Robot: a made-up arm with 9 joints. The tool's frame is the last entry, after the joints.
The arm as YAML. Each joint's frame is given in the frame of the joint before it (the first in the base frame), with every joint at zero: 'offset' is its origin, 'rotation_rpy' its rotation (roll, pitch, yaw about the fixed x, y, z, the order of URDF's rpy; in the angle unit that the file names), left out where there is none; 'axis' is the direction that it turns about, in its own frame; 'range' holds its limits. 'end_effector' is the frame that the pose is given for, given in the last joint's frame.
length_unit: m
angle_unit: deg
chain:
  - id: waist
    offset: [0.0, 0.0, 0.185]
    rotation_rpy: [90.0, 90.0, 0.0]
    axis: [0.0, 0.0, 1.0]
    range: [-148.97, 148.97]
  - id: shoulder
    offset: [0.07, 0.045, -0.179]
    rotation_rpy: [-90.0, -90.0, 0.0]
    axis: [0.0, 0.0, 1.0]
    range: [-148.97, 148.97]
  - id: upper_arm
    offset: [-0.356, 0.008, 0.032]
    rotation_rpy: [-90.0, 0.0, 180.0]
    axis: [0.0, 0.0, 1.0]
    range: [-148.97, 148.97]
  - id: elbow
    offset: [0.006, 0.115, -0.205]
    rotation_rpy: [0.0, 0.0, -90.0]
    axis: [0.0, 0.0, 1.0]
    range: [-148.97, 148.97]
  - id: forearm
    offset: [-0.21, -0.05, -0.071]
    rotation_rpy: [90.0, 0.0, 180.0]
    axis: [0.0, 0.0, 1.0]
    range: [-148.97, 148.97]
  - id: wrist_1
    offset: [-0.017, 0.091, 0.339]
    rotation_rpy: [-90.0, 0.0, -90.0]
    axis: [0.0, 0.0, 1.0]
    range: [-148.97, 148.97]
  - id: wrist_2
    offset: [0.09, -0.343, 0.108]
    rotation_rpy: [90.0, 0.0, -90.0]
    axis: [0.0, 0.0, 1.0]
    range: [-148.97, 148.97]
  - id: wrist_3
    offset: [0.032, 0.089, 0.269]
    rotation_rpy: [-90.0, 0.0, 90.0]
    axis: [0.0, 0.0, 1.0]
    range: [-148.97, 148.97]
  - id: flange
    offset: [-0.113, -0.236, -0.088]
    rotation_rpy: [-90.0, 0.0, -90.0]
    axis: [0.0, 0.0, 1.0]
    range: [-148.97, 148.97]
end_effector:
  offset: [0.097, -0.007, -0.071]
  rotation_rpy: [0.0, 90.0, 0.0]
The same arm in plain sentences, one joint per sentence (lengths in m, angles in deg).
The arm has nine revolute joints in a row. What follows holds with every joint at zero, and every direction is one of the base frame's.
The first joint lies 0.1850 m along +z from the base frame's origin and rotates about -y, from -148.97 to 148.97 deg.
The second joint lies 0.0450 m along +x and 0.1790 m along +y and 0.0700 m along -z from the first joint and rotates about +x, from -148.97 to 148.97 deg.
The third joint lies 0.0320 m along +x and 0.3560 m along +y and 0.0080 m along -z from the second joint and rotates about +z, from -148.97 to 148.97 deg.
The fourth joint lies 0.1150 m along -x and 0.0060 m along +y and 0.2050 m along -z from the third joint and rotates about +z, from -148.97 to 148.97 deg.
The fifth joint lies 0.2100 m along -x and 0.0500 m along -y and 0.0710 m along -z from the fourth joint and rotates about +y, from -148.97 to 148.97 deg.
The sixth joint lies 0.0170 m along +x and 0.3390 m along +y and 0.0910 m along +z from the fifth joint and rotates about -x, from -148.97 to 148.97 deg.
The seventh joint lies 0.1080 m along -x and 0.3430 m along +y and 0.0900 m along -z from the sixth joint and rotates about +z, from -148.97 to 148.97 deg.
The eighth joint lies 0.0890 m along -x and 0.0320 m along +y and 0.2690 m along +z from the seventh joint and rotates about -y, from -148.97 to 148.97 deg.
The ninth joint lies 0.1130 m along +x and 0.0880 m along +y and 0.2360 m along +z from the eighth joint and rotates about -x, from -148.97 to 148.97 deg.
The tool frame, which is the frame that the pose is given for, lies 0.0710 m along +x and 0.0070 m along -y and 0.0970 m along +z from the ninth joint; its axes are parallel to the base frame's.

